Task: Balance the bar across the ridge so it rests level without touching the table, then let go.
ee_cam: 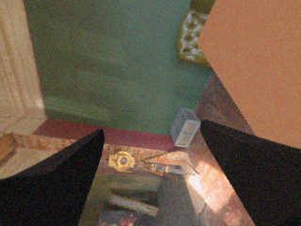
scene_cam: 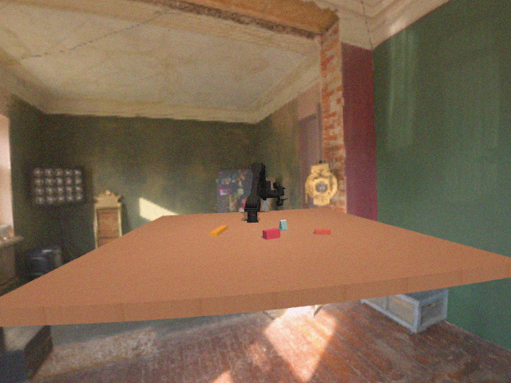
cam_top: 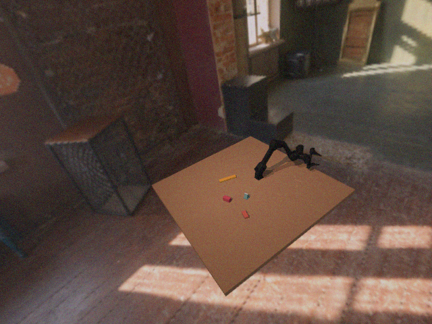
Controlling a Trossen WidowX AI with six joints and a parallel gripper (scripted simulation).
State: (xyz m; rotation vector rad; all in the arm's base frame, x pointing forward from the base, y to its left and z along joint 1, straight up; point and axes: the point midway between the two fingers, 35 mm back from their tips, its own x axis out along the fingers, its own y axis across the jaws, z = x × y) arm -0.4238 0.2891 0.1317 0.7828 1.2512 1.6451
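My gripper tip is now 83 cm short of the pink-red block, 28 cm to the left of it and 11 cm above it. The rest, counted from my gripper tip: bar (67 cm ahead, 50 cm to the right, 12 cm below).
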